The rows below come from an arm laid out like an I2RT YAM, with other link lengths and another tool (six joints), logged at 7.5 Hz.
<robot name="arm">
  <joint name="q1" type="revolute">
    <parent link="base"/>
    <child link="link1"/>
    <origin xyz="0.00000 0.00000 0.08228" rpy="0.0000 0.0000 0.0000"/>
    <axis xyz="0 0 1"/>
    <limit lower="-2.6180" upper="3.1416"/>
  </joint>
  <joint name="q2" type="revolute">
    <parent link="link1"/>
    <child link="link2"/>
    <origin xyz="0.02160 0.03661 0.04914" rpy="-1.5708 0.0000 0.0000"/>
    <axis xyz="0 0 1"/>
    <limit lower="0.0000" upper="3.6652"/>
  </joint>
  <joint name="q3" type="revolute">
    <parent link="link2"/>
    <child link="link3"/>
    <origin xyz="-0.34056 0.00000 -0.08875" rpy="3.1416 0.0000 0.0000"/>
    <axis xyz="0 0 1"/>
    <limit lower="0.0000" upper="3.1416"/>
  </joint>
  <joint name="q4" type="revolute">
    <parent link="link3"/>
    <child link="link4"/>
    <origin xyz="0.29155 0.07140 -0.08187" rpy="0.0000 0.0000 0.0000"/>
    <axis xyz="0 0 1"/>
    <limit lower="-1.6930" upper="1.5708"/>
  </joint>
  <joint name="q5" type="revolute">
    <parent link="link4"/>
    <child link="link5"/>
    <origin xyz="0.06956 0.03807 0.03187" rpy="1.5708 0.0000 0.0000"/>
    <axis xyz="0 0 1"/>
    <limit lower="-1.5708" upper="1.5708"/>
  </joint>
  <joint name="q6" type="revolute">
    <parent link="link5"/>
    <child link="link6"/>
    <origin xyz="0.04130 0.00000 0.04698" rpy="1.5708 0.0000 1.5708"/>
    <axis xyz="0 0 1"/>
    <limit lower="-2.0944" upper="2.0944"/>
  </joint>
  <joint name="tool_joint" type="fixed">
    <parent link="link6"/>
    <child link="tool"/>
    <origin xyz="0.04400 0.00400 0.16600" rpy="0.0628 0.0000 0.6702"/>
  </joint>
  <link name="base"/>
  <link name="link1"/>
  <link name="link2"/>
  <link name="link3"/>
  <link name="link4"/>
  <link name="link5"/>
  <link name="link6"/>
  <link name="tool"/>
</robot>
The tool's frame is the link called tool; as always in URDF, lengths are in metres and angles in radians.
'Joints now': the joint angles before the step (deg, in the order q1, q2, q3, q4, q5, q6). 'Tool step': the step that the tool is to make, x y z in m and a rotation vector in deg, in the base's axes. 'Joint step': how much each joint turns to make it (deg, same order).
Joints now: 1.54, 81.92, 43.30, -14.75, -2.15, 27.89
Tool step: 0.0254, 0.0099, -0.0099, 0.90, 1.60, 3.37
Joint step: 0.02, 5.97, 4.11, 0.16, -2.72, -2.17
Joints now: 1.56, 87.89, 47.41, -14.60, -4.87, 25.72
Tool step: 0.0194, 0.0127, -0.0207, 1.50, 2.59, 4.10
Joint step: 0.00, 6.32, 3.35, 0.13, -3.57, -2.57
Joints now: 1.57, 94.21, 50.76, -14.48, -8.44, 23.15
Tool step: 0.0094, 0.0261, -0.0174, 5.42, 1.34, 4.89
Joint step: -0.03, 4.03, 1.21, 1.33, -7.22, -1.40
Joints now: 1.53, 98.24, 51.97, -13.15, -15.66, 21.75
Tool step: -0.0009, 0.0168, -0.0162, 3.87, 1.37, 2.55
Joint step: -0.02, 2.59, -0.38, 1.61, -4.66, -0.29
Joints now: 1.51, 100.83, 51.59, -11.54, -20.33, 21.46
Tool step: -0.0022, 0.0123, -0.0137, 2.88, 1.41, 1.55
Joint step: 0.07, 2.24, -0.27, 1.22, -3.27, 0.10
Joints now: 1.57, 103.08, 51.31, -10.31, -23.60, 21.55
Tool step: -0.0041, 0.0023, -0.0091, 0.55, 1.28, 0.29
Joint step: 0.01, 1.13, -0.29, 0.16, -0.65, 0.02
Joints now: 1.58, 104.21, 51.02, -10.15, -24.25, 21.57
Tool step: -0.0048, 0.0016, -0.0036, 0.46, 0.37, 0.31
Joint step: -0.04, 0.00, -0.84, 0.44, -0.58, -0.11
